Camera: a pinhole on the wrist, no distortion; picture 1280 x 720 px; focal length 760.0 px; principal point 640.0 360.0 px. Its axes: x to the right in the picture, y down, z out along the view. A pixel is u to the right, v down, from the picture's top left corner.
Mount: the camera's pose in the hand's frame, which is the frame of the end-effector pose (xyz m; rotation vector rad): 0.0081 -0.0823 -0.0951 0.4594 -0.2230 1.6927
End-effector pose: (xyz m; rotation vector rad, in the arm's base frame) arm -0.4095 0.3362 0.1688 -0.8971 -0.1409 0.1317
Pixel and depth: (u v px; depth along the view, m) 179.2 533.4 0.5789
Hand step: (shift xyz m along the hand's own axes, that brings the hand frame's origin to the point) 0.0200 -0.6525 0.2928
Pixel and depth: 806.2 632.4 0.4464
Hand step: -0.0820 -0.2010 0.3655
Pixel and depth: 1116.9 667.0 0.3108
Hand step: -0.0831 -0.0531 0.2807
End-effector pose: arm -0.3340 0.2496 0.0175 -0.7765 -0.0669 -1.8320
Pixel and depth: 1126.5 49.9 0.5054
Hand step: 0.2604 0.0435 0.4734
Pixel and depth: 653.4 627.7 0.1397
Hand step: -0.0160 -0.1446 0.0371
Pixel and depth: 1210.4 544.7 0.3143
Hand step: -0.0392 -0.0091 0.2956
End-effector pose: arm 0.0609 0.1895 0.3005 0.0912 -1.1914 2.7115
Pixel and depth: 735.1 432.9 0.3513
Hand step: 0.0311 -0.1890 0.2434
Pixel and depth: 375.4 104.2 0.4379
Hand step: 0.2459 -0.3682 0.2186
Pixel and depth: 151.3 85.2 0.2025
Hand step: 0.1299 -0.2673 0.0243
